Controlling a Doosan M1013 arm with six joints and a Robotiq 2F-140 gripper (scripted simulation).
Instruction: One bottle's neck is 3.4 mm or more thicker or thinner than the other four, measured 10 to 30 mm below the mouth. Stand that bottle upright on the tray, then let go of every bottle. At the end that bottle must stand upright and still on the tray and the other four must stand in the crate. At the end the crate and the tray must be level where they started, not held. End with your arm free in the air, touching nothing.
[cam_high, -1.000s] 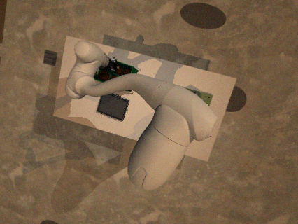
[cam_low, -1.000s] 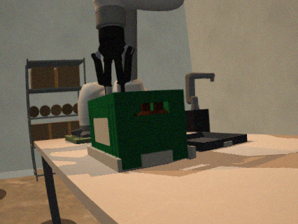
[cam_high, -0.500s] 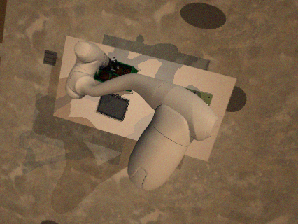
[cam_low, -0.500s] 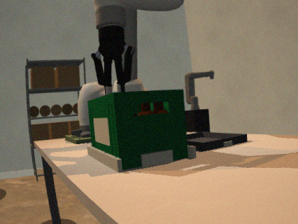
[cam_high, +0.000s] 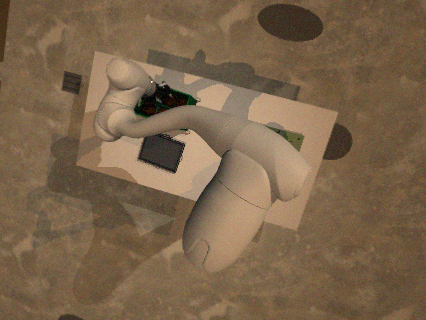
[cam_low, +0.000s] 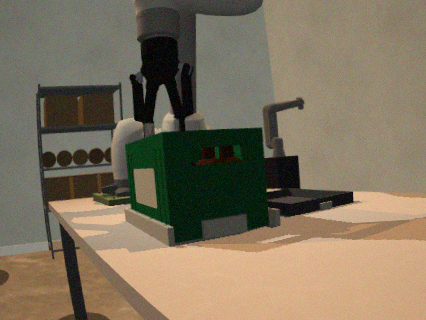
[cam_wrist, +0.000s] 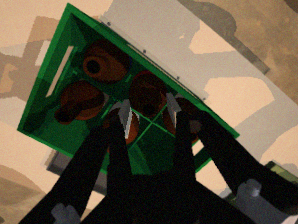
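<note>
Right now the brown bottle is 9 cm below my hand. The rest, counted from my hand: green crate: 9 cm below, 4 cm to the left; then dark tray: 31 cm to the left, 16 cm below, 2 cm behind.
</note>
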